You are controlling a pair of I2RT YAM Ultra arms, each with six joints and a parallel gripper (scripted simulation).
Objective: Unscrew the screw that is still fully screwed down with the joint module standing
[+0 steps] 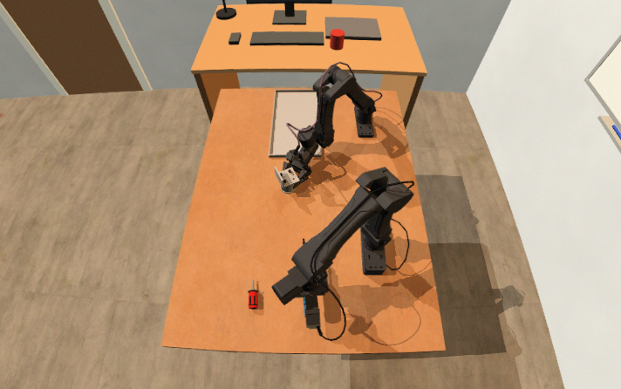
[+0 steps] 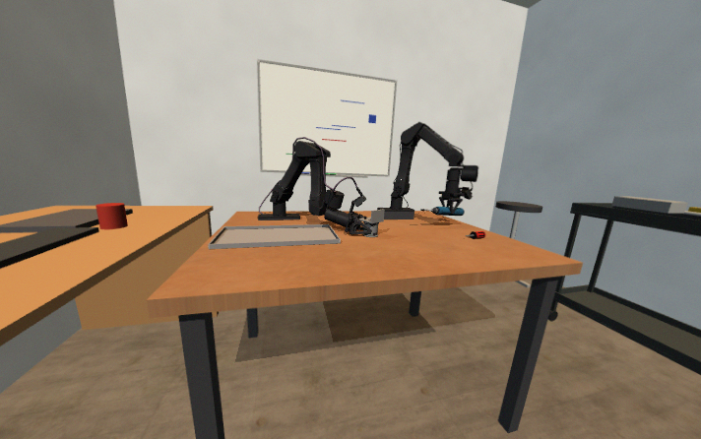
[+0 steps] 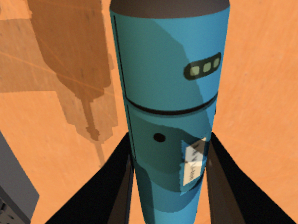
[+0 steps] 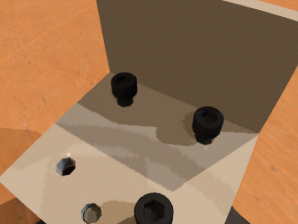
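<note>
The l-shaped bracket lies 50 mm above my right hand. Also, from my right hand: small red screwdriver (80 mm ahead, 430 mm to the left, 10 mm below); grey bit (80 mm behind, 290 mm to the left, 70 mm above); grey tray (360 mm to the right, 20 mm below).
</note>
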